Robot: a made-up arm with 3 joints. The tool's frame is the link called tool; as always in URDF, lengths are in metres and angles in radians.
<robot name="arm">
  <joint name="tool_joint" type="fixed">
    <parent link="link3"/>
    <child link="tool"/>
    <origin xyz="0.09 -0.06 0"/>
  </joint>
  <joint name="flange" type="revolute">
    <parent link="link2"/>
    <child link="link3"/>
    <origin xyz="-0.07 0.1 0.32"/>
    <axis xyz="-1 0 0"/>
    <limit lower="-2.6" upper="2.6" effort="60" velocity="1.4"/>
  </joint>
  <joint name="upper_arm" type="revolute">
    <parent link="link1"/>
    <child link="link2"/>
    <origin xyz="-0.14 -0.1 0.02"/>
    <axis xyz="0 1 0"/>
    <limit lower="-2.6" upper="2.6" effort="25" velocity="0.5"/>
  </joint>
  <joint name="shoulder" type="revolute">
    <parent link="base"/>
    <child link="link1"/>
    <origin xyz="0 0 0.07"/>
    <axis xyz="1 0 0"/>
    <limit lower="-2.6" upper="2.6" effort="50" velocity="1.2"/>
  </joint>
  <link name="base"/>
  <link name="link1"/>
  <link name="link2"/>
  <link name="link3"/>
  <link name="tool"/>
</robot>
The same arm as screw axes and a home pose.
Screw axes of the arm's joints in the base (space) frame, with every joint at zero. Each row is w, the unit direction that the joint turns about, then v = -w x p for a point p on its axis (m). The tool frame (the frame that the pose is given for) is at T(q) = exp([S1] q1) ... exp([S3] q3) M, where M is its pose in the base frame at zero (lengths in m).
S1 = (1, 0, 0, 0, 0.07, 0)
S2 = (0, 1, 0, -0.09, 0, -0.14)
S3 = (-1, 0, 0, 0, -0.41, 0)
M: xyz -0.12 -0.06 0.41 (m) rpy 0 0 0 (rad, as in URDF)
Joint limits (rad, base to tool): -2.6..2.6 -2.6..2.6 -2.6..2.6

